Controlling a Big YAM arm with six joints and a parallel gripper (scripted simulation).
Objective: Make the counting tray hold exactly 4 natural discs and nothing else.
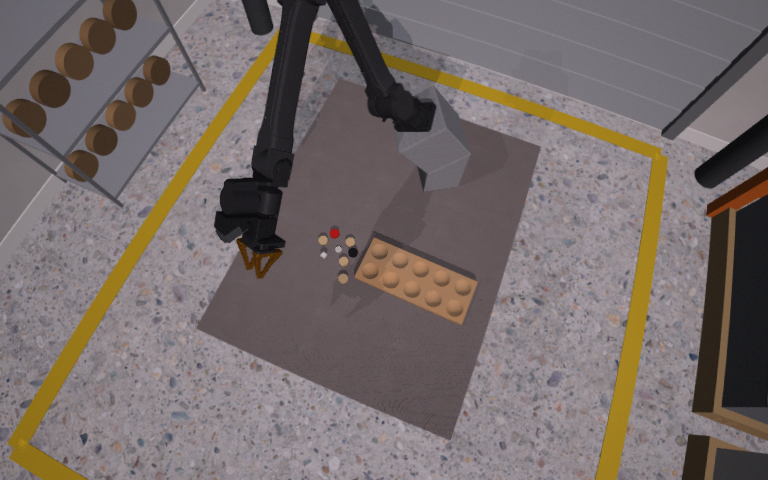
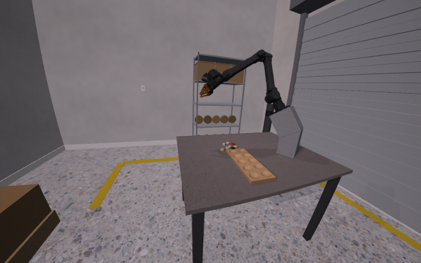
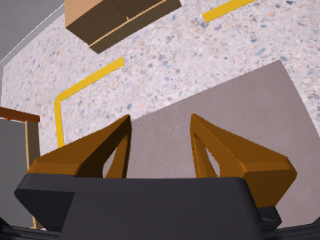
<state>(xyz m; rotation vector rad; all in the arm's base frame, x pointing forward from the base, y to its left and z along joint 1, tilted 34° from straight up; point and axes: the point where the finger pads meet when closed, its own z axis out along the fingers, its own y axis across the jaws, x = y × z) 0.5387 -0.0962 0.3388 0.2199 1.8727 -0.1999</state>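
The red piece lies 29 cm behind my hand, 7 cm to the left of it and 40 cm below it. From my hand the other things lie so: white cube (20 cm behind, 5 cm to the left, 40 cm below); then white disc (23 cm behind, 9 cm to the left, 41 cm below); then black piece (24 cm behind, 15 cm to the left, 40 cm below).
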